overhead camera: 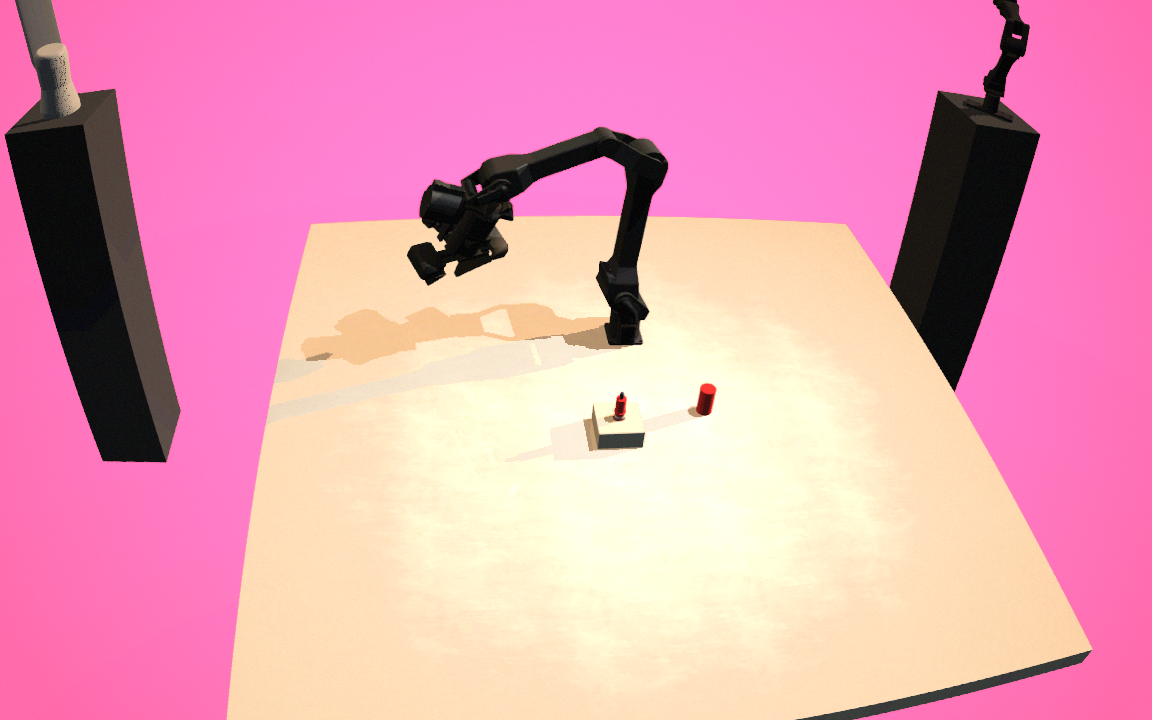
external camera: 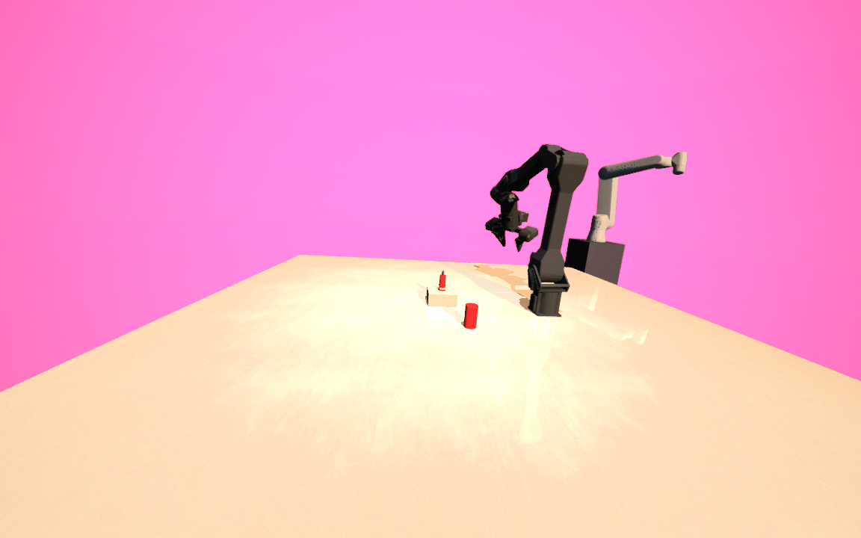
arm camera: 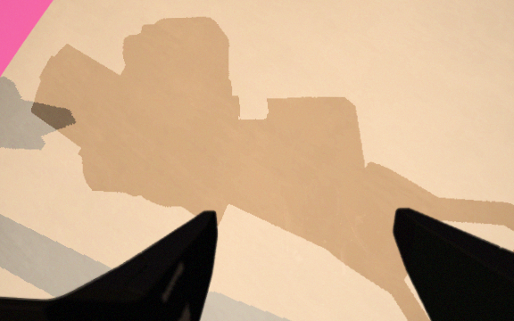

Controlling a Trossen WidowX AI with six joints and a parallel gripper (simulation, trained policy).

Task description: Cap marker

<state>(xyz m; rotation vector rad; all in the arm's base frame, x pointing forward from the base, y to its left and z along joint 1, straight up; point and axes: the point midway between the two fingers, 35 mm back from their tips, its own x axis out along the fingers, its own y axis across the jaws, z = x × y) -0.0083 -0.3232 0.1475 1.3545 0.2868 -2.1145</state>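
My gripper tip is now 24 cm short of the red cap, 44 cm to the right of it and 9 cm above it. The rest, counted from my gripper tip: red marker: 28 cm ahead, 28 cm to the left, 6 cm below; pale holder block: 28 cm ahead, 28 cm to the left, 10 cm below.
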